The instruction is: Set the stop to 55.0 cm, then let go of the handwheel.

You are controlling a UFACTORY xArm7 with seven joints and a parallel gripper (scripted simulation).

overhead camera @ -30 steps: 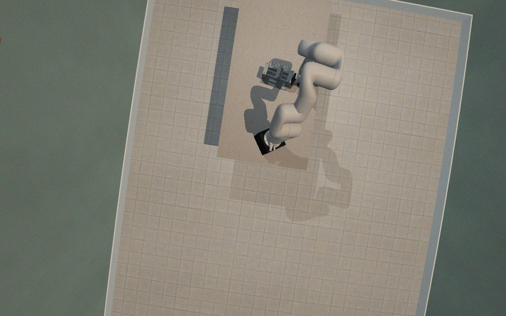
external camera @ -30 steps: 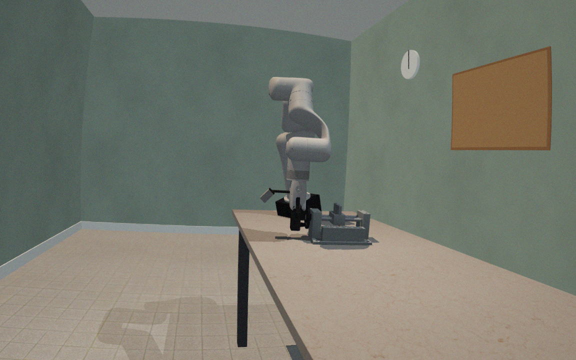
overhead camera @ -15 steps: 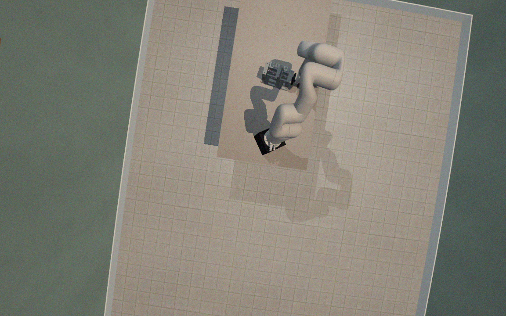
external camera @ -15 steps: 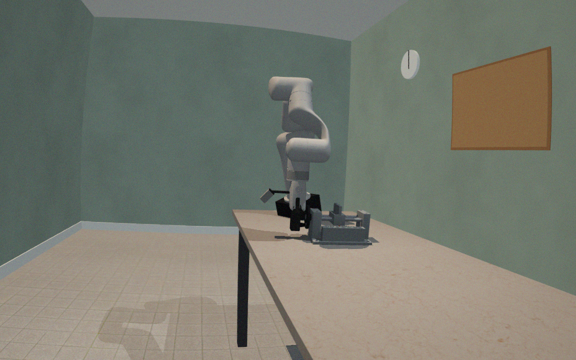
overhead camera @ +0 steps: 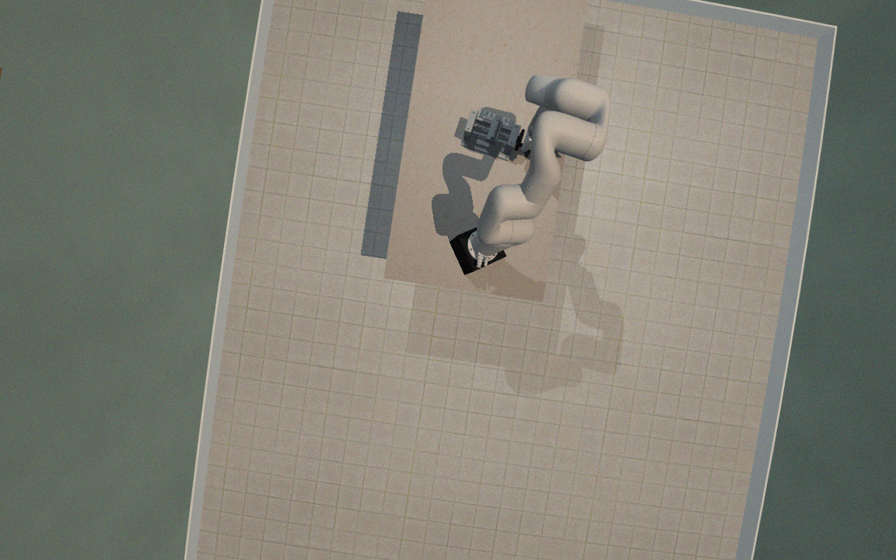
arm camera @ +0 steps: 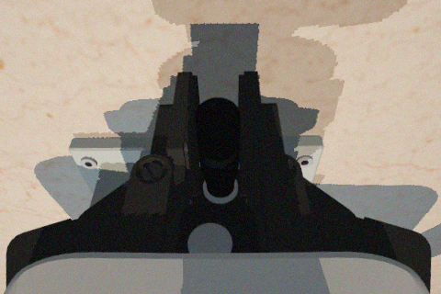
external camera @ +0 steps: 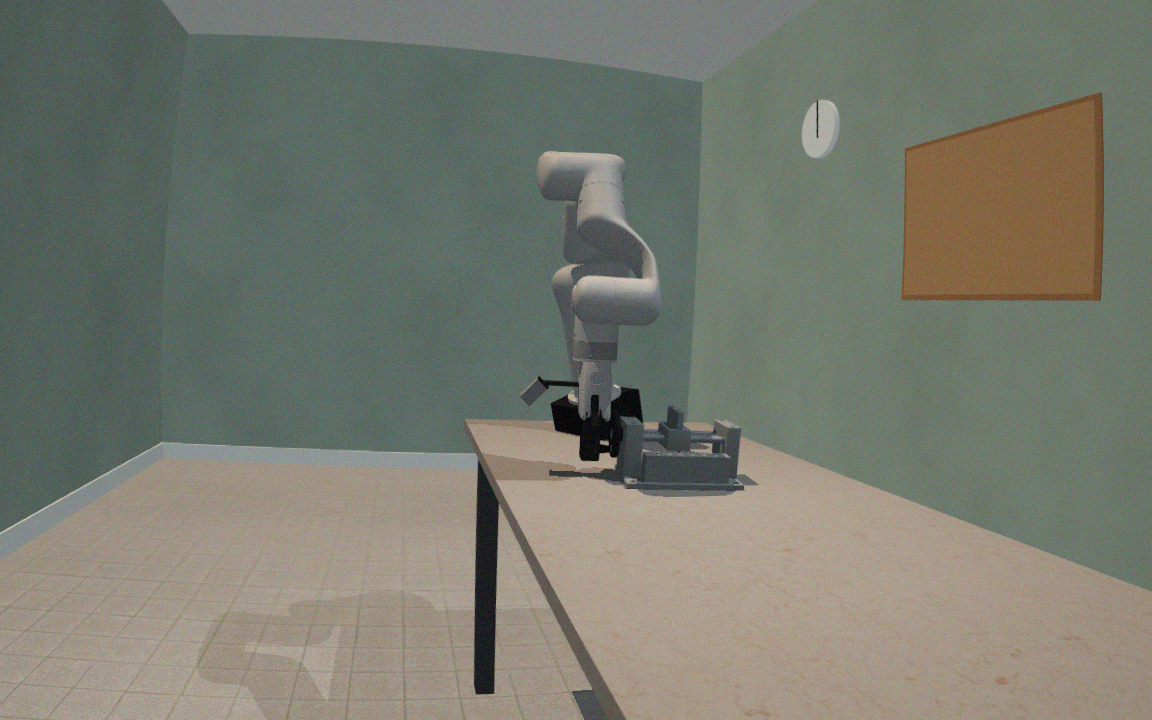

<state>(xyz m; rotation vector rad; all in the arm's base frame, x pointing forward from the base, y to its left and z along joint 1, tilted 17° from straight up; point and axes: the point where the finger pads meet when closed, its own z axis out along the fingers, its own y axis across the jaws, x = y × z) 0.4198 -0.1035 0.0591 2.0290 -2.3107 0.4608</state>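
The black handwheel is 2 cm to the left of my hand and 1 cm above it. Also, from my hand: crank handle: 1 cm to the left; stop block: 4 cm ahead, 14 cm to the left, 4 cm above.
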